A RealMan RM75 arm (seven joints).
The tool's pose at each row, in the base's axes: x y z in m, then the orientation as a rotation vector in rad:
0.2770, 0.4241, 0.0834, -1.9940, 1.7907, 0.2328
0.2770, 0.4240, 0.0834, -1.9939, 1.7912, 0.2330
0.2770, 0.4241, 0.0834, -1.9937, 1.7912, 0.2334
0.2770, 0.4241, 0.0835, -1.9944, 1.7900, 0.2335
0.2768, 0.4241, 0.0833, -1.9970, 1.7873, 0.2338
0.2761, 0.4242, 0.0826, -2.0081, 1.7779, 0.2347
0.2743, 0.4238, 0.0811, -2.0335, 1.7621, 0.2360
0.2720, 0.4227, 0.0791, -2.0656, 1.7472, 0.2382
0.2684, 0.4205, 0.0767, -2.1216, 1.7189, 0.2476
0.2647, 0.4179, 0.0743, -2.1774, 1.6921, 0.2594
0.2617, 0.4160, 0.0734, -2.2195, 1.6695, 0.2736
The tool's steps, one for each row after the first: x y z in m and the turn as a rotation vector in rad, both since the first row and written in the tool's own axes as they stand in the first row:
0.0001, 0.0000, 0.0000, -0.0002, 0.0001, 0.0004
0.0000, 0.0000, 0.0000, -0.0003, -0.0002, 0.0005
0.0000, 0.0000, -0.0001, -0.0004, -0.0005, -0.0004
0.0000, 0.0002, 0.0001, -0.0012, -0.0009, -0.0030
0.0001, 0.0010, 0.0006, -0.0053, -0.0010, -0.0129
0.0008, 0.0031, 0.0015, -0.0164, 0.0022, -0.0321
0.0023, 0.0059, 0.0024, -0.0327, 0.0089, -0.0533
0.0048, 0.0100, 0.0029, -0.0638, 0.0174, -0.0902
0.0076, 0.0143, 0.0033, -0.0970, 0.0263, -0.1251
0.0092, 0.0175, 0.0028, -0.1245, 0.0299, -0.1515

